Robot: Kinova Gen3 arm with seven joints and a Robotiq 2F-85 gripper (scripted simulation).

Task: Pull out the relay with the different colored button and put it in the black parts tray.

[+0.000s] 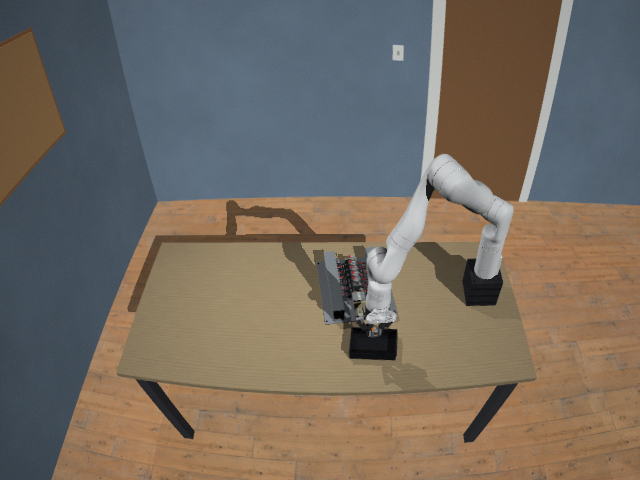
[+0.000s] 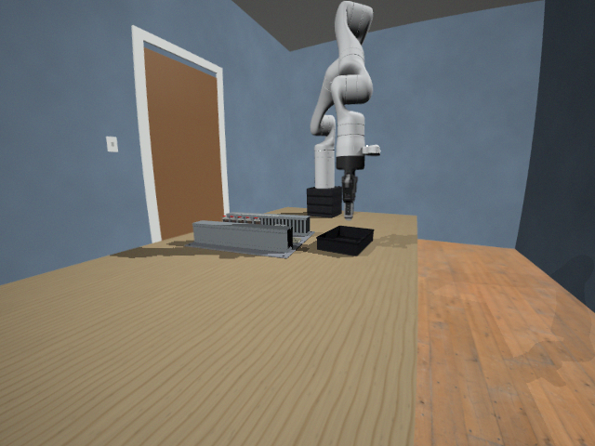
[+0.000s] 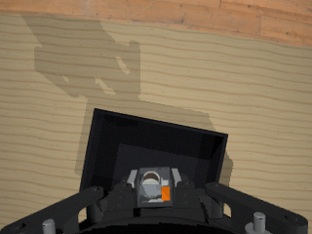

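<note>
My gripper is now 9 cm above the black parts tray. From my hand the other things lie so: grey panel (3 cm ahead, 28 cm to the right, 10 cm below); clear relay (1 cm below).
</note>
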